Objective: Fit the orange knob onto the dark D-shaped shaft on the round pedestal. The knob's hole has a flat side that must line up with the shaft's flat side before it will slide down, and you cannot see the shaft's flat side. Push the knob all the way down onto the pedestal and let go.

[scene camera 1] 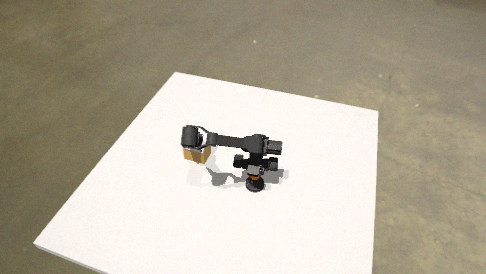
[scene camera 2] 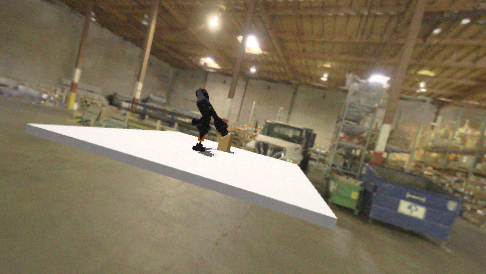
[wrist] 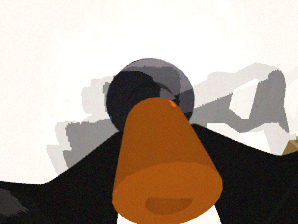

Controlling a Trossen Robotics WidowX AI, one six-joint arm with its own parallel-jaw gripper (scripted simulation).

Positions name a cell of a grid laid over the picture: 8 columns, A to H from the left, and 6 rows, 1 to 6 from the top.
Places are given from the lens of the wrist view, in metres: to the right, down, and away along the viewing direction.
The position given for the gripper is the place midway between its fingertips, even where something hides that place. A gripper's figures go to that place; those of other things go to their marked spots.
gripper (wrist: E4): 0.01, 0.01, 0.10
orange knob (wrist: E5): 0.00, 0.01, 0.04
